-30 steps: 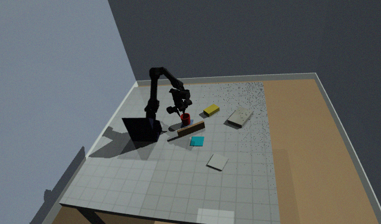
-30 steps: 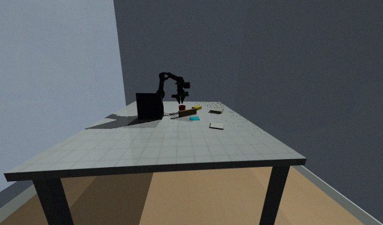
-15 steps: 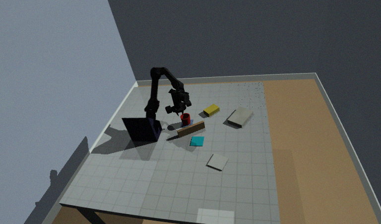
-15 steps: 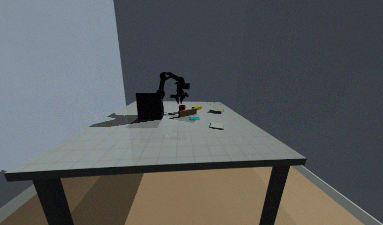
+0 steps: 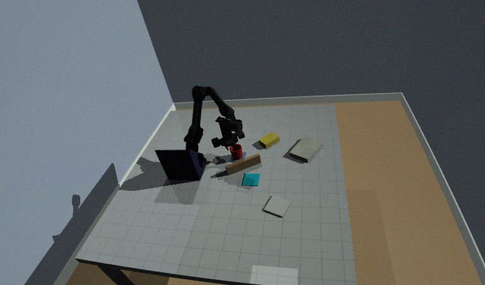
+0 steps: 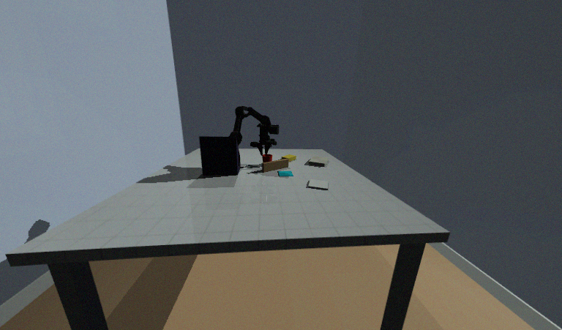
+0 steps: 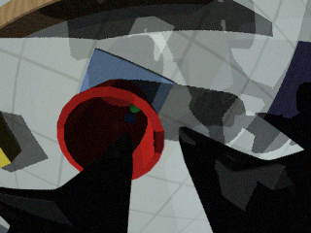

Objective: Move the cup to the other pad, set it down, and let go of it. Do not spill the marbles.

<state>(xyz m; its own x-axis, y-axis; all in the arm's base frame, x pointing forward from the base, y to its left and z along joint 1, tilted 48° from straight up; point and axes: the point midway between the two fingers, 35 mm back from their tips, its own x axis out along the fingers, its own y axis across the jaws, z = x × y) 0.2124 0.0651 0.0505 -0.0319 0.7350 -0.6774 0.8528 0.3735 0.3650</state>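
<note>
Right now my gripper tip is 4 cm above the red cup, 3 cm short of it and 2 cm to the right of it. Also, from my gripper tip: blue marble: 6 cm below, 2 cm to the left, 1 cm ahead; then blue pad: 9 cm below, 3 cm ahead, 2 cm to the left; then green marble: 6 cm below, 1 cm to the left, 1 cm ahead.
</note>
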